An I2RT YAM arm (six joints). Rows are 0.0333 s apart.
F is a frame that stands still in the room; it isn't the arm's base.
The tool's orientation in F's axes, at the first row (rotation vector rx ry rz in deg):
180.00, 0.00, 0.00
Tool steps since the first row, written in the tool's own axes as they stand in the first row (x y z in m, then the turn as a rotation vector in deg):
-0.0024, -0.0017, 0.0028, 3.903, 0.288, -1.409
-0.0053, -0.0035, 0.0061, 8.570, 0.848, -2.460
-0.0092, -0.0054, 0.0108, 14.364, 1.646, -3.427
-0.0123, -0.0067, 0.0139, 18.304, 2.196, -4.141
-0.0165, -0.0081, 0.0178, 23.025, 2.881, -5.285
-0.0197, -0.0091, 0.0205, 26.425, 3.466, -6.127
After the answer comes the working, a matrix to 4 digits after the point.
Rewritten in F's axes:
-0.0024, 0.0017, -0.0028, 3.903, -0.288, 1.409
-0.0053, 0.0035, -0.0061, 8.570, -0.848, 2.460
-0.0092, 0.0054, -0.0108, 14.364, -1.646, 3.427
-0.0123, 0.0067, -0.0139, 18.304, -2.196, 4.141
-0.0165, 0.0081, -0.0178, 23.025, -2.881, 5.285
-0.0197, 0.0091, -0.0205, 26.425, -3.466, 6.127

The tool's axes in the first row as the columns of a matrix, in F's axes (rounded; the answer above uses it unrounded):
1.0000, 0.0000, 0.0000
0.0000, -1.0000, 0.0000
0.0000, 0.0000, -1.0000

